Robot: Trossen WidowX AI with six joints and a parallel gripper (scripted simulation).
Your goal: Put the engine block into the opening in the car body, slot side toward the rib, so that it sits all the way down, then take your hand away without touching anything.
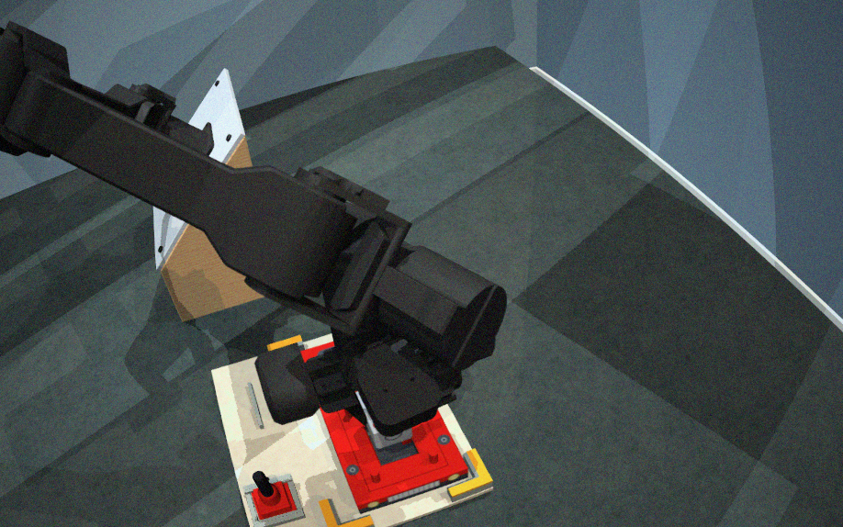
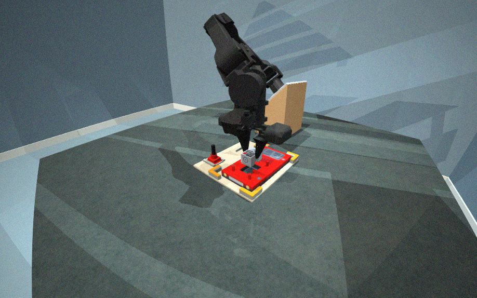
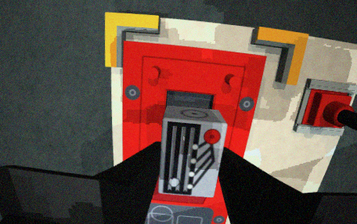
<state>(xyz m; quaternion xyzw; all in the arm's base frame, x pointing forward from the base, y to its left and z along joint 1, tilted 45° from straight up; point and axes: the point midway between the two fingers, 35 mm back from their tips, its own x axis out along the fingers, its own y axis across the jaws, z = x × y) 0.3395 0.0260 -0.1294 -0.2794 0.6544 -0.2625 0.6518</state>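
Right now my gripper tip is 1 cm above the grey engine block. Round my gripper tip: grey bar: 5 cm below, 3 cm to the right, 3 cm behind.
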